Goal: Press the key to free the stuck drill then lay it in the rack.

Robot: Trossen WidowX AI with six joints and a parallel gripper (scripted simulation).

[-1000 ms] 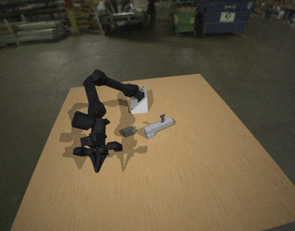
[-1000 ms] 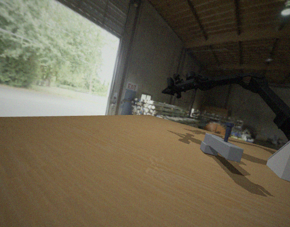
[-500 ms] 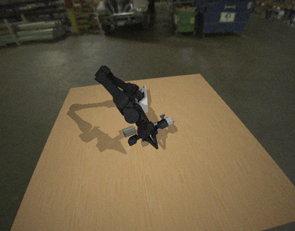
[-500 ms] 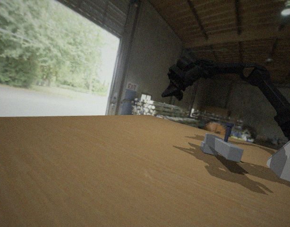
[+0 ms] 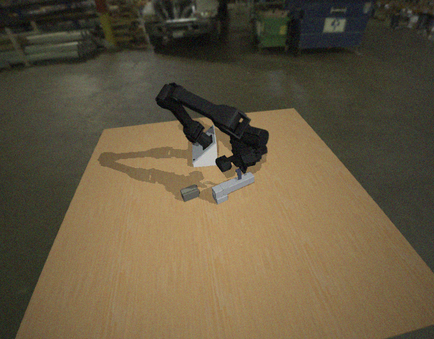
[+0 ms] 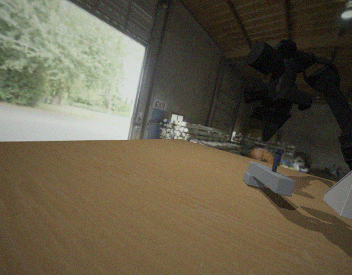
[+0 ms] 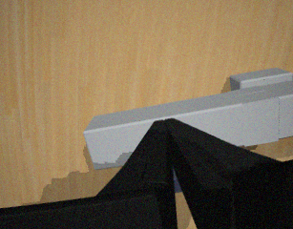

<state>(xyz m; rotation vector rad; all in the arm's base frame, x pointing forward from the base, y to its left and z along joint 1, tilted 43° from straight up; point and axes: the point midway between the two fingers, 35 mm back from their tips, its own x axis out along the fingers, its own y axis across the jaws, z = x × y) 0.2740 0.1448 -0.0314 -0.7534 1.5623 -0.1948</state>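
Now: the dark blue key 4 cm below my gripper tip, 4 cm behind it and 1 cm to the right of it. Also, from my gripper tip: grey block: 10 cm below, 4 cm to the right, 2 cm behind; then drill: 9 cm below, 6 cm to the right, 2 cm behind; then dark grey rack: 22 cm to the right, 12 cm below, 3 cm behind.
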